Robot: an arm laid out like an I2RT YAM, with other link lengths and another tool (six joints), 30 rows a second.
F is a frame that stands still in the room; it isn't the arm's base.
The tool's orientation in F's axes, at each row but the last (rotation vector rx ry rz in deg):
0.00, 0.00, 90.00
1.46, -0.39, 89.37
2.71, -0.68, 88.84
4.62, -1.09, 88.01
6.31, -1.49, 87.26
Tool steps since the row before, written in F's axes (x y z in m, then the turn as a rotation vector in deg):
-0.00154, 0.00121, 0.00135, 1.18, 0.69, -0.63
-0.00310, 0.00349, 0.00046, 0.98, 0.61, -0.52
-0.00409, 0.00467, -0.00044, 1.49, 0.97, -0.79
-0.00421, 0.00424, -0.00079, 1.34, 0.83, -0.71
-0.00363, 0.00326, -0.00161, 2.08, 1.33, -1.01
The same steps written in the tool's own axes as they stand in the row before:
0.00121, 0.00154, 0.00135, 0.69, -1.18, -0.63
0.00346, 0.00314, 0.00035, 0.61, -0.98, -0.52
0.00457, 0.00417, -0.00071, 0.97, -1.49, -0.79
0.00403, 0.00431, -0.00122, 0.83, -1.34, -0.71
0.00293, 0.00367, -0.00208, 1.34, -2.07, -1.01

